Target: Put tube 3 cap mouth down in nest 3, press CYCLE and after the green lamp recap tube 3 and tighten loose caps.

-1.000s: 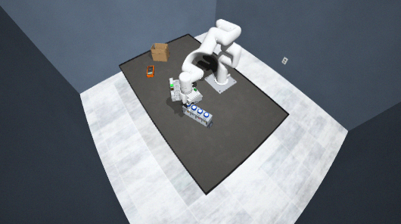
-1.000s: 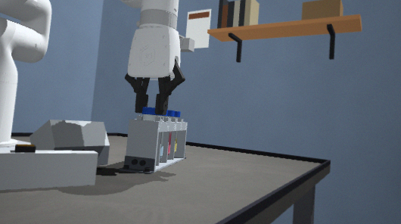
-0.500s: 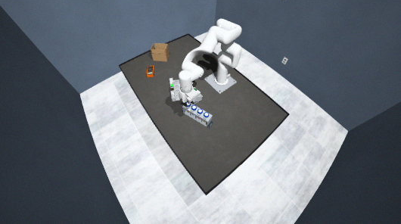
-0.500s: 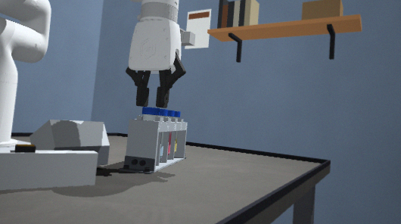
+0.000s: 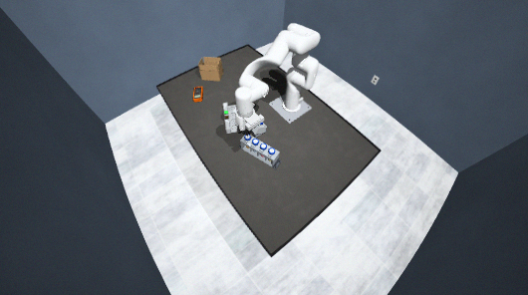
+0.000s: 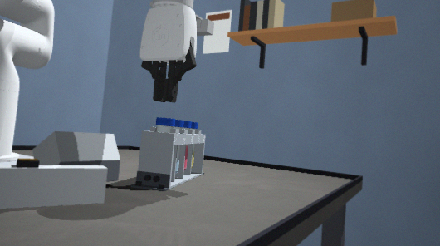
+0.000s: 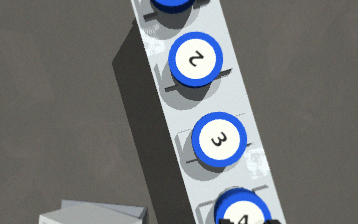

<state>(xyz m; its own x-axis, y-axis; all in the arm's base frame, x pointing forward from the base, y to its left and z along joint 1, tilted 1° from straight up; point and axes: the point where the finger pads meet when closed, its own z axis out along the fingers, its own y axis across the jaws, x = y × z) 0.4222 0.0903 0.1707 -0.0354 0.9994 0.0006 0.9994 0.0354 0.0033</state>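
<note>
Now: hand 140 mm past the green ready key, 110 mm above it and 100 mm to the left of it. Round my hand: grey key housing (120 mm below, 120 mm behind, 80 mm to the right); then station (170 mm below, 80 mm to the left, 20 mm behind); then blue cycle key (140 mm behind, 110 mm below, 60 mm to the right).
</note>
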